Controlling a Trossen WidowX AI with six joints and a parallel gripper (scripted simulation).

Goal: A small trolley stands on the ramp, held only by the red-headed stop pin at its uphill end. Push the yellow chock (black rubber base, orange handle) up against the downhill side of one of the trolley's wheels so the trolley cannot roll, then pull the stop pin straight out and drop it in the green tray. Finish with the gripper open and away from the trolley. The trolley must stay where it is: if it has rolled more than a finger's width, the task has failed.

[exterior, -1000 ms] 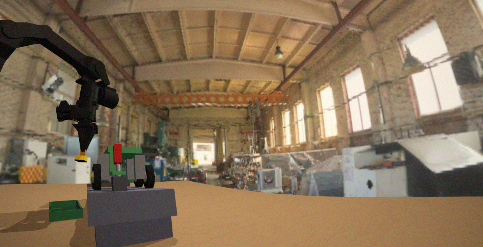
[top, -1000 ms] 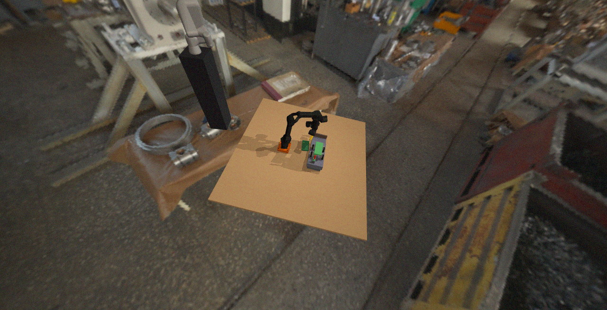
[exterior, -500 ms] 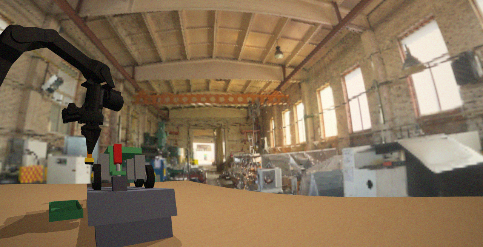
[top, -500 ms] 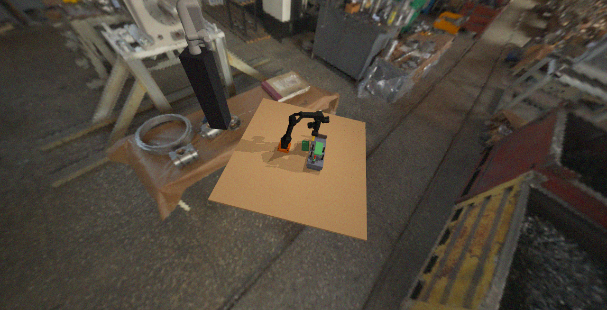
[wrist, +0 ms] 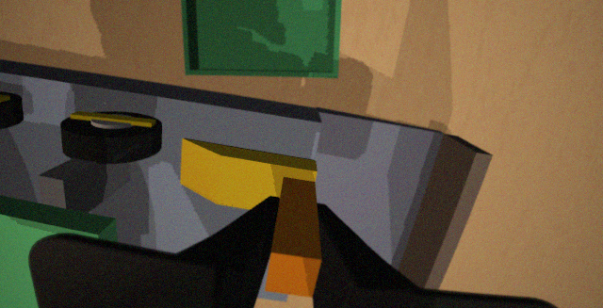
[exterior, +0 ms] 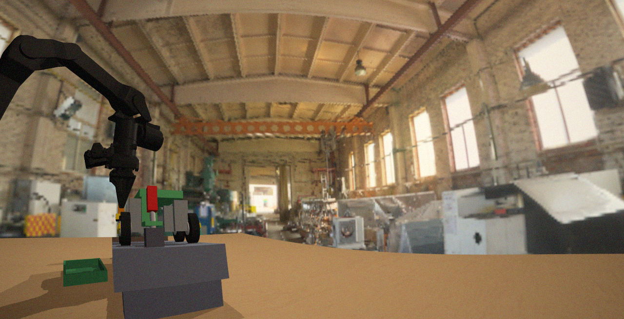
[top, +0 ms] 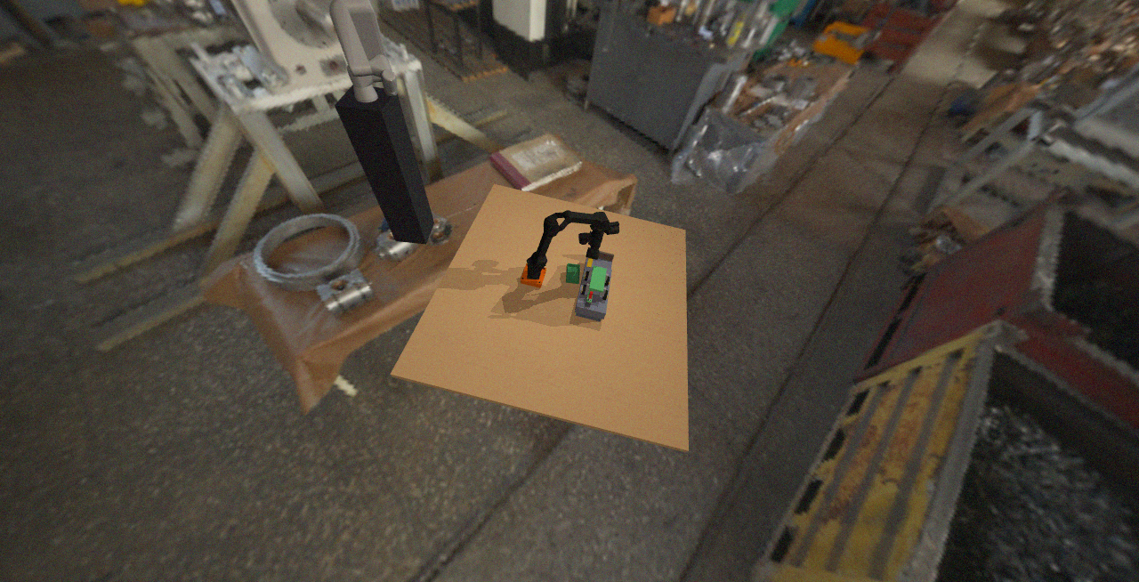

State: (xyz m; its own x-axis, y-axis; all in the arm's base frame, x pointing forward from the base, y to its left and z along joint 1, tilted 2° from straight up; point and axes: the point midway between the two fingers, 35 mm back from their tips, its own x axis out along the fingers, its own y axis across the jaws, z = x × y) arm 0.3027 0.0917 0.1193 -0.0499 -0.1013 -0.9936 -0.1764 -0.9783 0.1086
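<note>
Right now my gripper tip is 260 mm to the left of the stop pin and 10 mm past it. From my gripper tip the other things lie so: brown end wall: 100 mm to the left, 100 mm below, 70 mm ahead; yellow chock: 20 mm to the right, 10 mm below; green tray: 140 mm below, 80 mm behind, 40 mm to the right.
</note>
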